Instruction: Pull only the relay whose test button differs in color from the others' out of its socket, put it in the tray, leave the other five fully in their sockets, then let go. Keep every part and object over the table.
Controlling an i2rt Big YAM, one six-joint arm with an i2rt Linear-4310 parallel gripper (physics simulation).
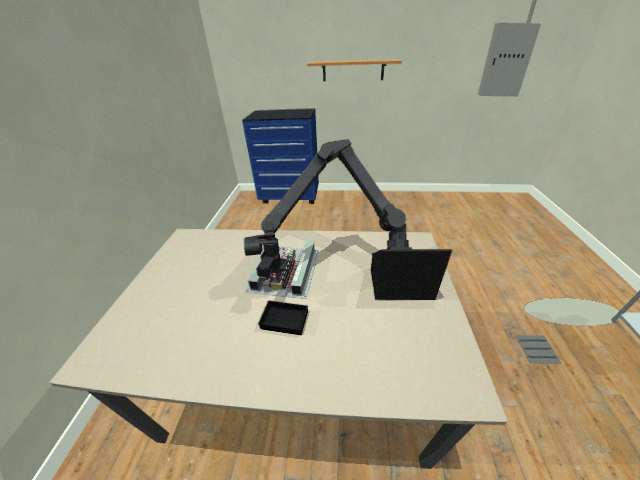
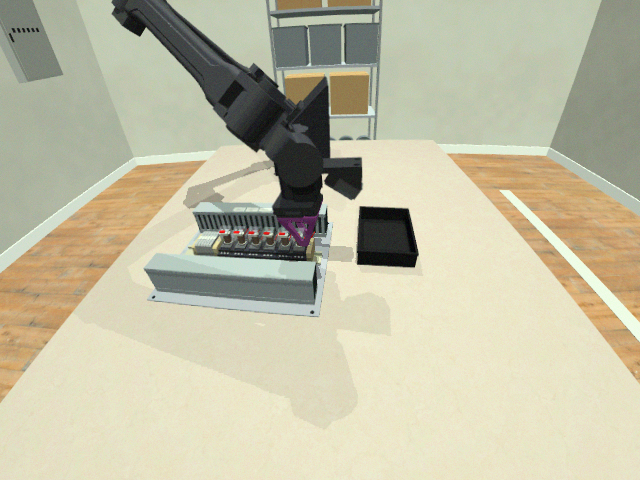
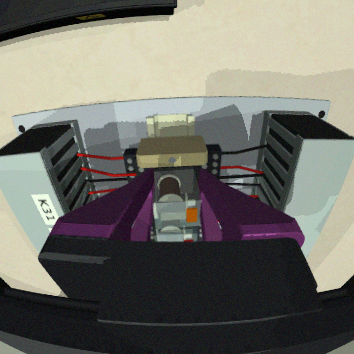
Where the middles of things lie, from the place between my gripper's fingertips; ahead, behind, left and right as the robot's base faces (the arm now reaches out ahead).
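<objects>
Beige end block [image 3: 188, 149]: my gripper 20 mm above it, 10 mm to the right of it. From my hand: black tray [image 2: 384, 235], 160 mm to the left, 60 mm behind, 50 mm below; mounting plate [image 2: 322, 244], 120 mm to the right, 10 mm behind, 50 mm below.
</objects>
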